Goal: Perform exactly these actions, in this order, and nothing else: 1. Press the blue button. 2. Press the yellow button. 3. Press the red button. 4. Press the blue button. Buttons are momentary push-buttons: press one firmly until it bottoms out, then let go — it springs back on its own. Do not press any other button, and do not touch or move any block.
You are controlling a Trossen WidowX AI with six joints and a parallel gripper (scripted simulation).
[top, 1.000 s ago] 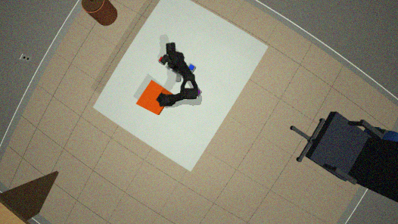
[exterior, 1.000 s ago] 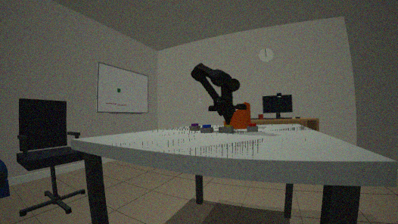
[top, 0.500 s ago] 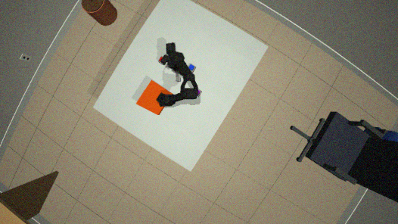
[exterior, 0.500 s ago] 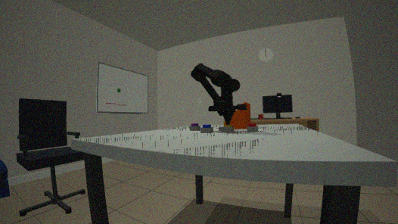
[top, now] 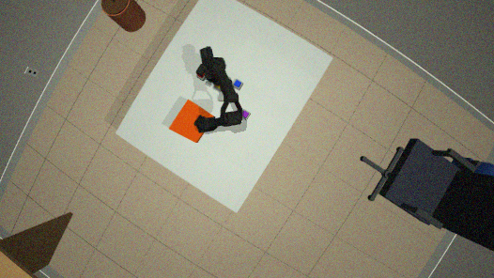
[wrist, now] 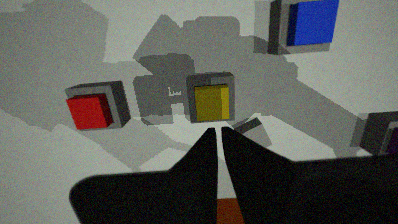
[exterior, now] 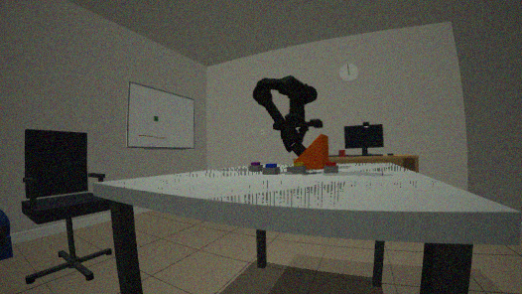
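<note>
The red button is 120 mm to the left of my gripper tip, 70 mm below it and 10 mm behind it. From my gripper tip the other things lie so: blue button 80 mm to the right, 70 mm below, 70 mm ahead; yellow button 70 mm below; small grey block 90 mm below, 50 mm to the right, 50 mm behind.
</note>
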